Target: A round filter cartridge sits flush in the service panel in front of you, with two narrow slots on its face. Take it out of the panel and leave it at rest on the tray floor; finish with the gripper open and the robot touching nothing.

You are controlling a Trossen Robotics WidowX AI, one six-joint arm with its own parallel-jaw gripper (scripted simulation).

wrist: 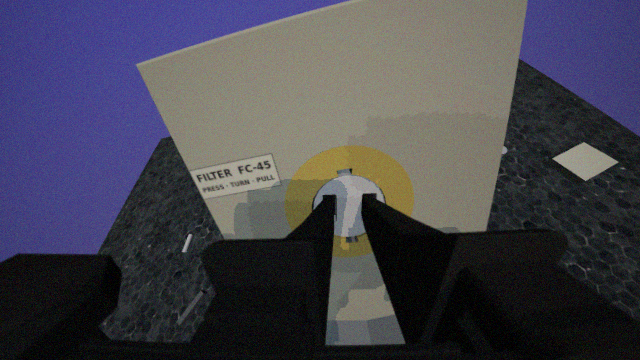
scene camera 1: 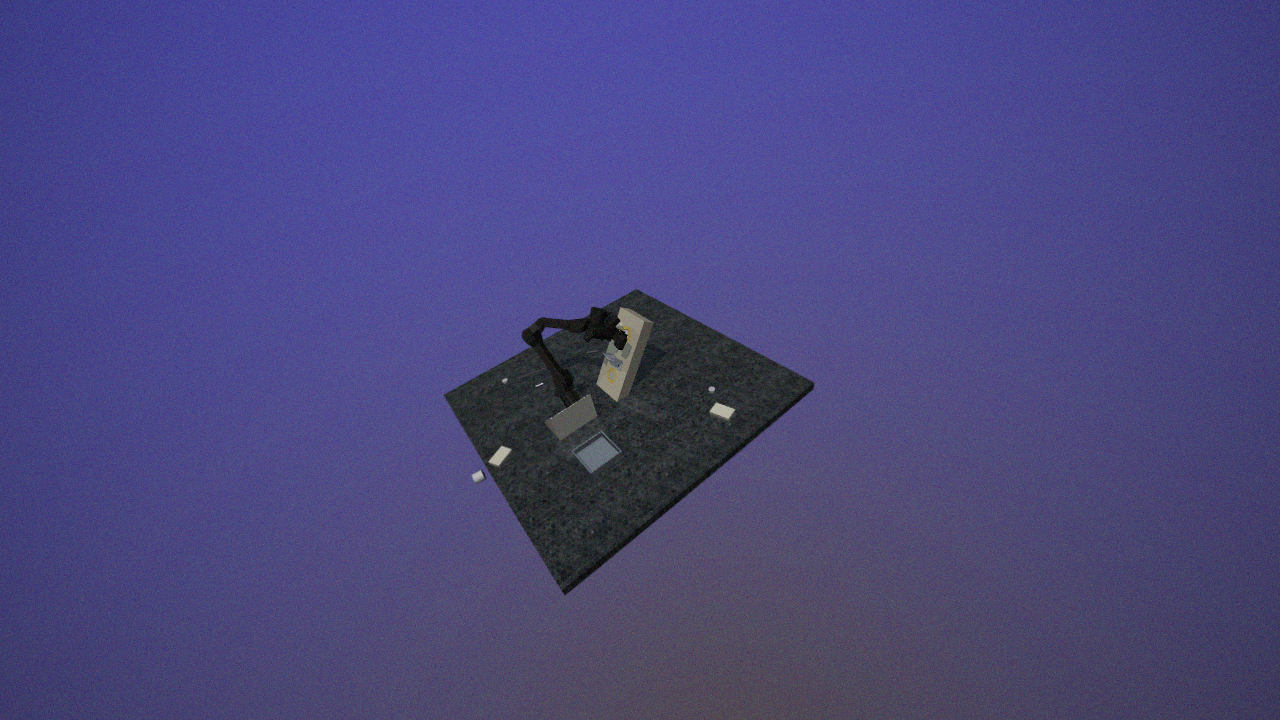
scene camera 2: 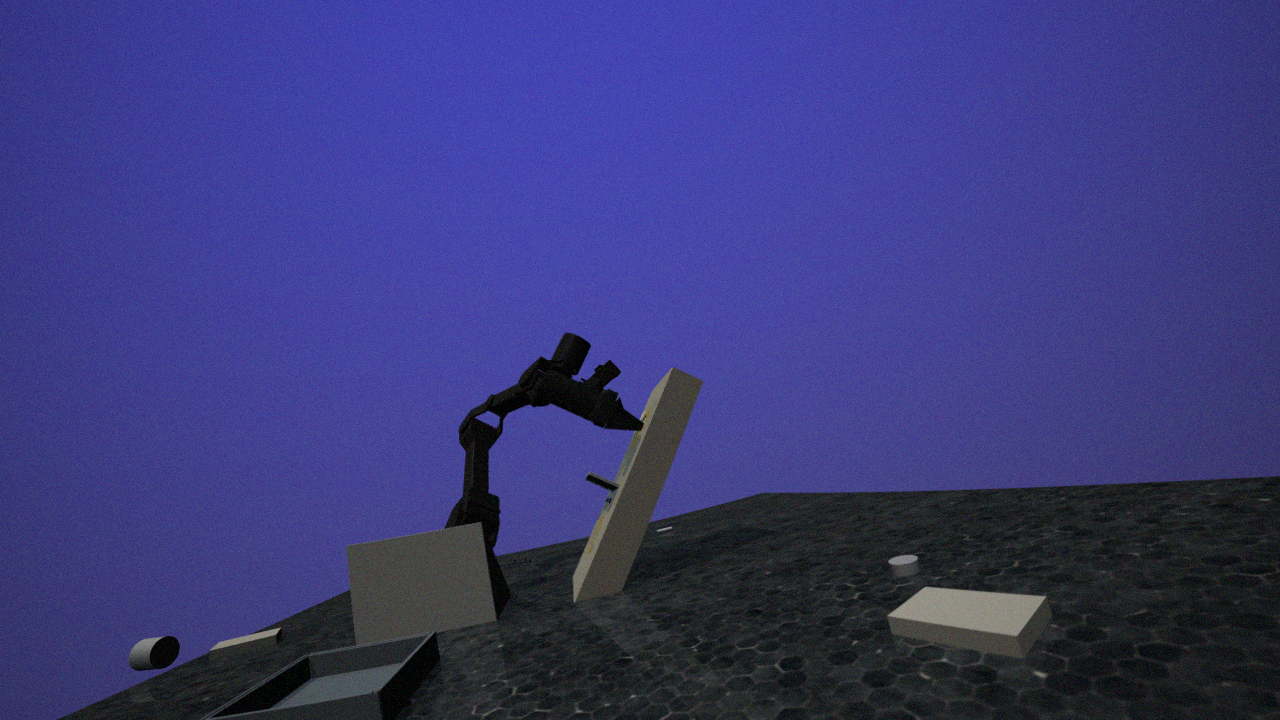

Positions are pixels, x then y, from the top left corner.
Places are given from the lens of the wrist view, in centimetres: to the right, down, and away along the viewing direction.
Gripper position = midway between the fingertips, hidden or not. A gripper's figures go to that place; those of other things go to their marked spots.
my gripper (wrist: 346, 200): 2, 1, 11
round filter cartridge (wrist: 347, 190): 2, 1, 10
beige service panel (wrist: 419, 104): 5, -4, 8
